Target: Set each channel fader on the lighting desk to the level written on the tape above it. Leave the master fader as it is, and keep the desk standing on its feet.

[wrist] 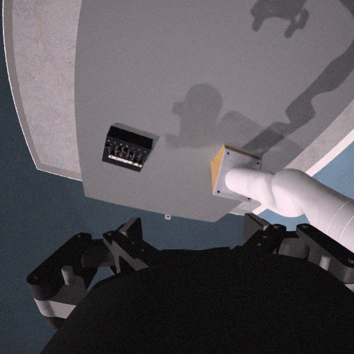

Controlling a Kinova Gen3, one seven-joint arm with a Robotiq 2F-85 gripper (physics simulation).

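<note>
The lighting desk (127,148) is a small black box left of the middle of the wrist view, standing on the grey table surface and turned a little. Its sloped top carries several small dark fader knobs in a row, with a white strip of tape (125,161) along one long side. The writing on the tape and the fader levels are too small to read. Which fader is the master I cannot tell. My gripper (192,227) is open and empty at the bottom of the view, high above the table and apart from the desk.
The arm's white link (295,192) rises from a mounting plate (220,186) on an orange-sided block, right of the desk. The grey mat (135,65) lies on a pale table (42,85) with curved-looking edges. Shadows of the arm fall across the mat. Blue floor shows beyond.
</note>
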